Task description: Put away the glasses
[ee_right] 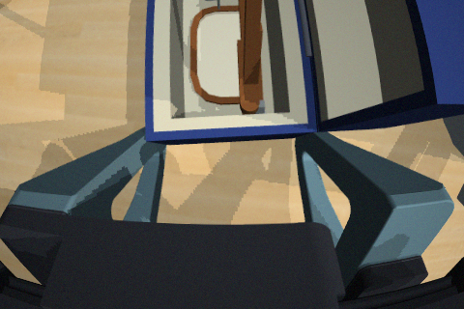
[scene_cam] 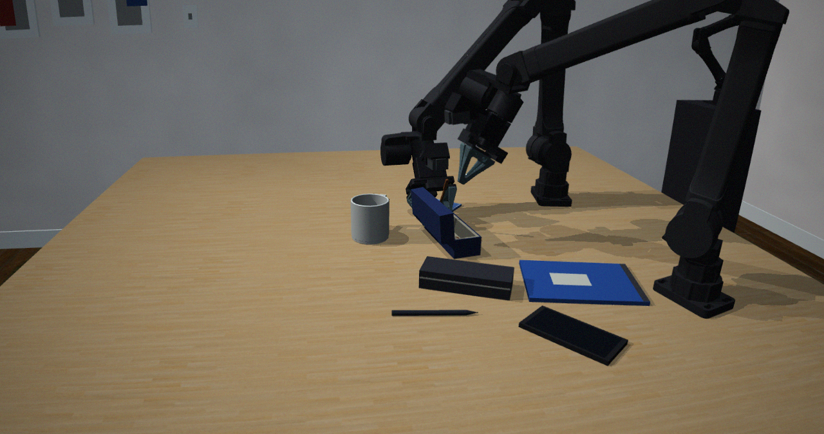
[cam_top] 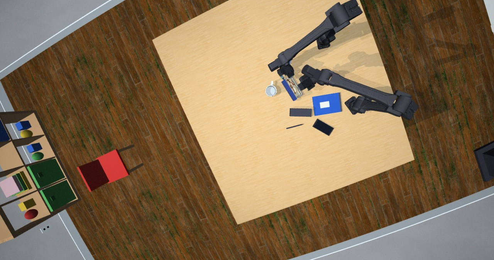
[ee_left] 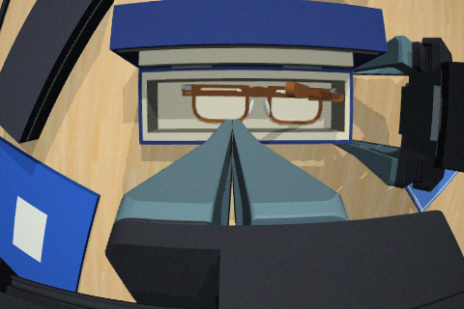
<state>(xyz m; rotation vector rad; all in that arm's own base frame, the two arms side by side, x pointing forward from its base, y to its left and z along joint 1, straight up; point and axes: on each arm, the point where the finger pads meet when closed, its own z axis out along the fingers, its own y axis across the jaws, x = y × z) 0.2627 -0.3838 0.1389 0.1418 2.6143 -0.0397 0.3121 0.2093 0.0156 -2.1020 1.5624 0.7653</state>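
The blue glasses case is 40 mm ahead of my left hand, 10 mm to the right of it and 100 mm below it. The rest, counted from my left hand: grey mug (180 mm ahead, 70 mm to the right, 100 mm below); then black box (50 mm ahead, 190 mm to the left, 120 mm below).
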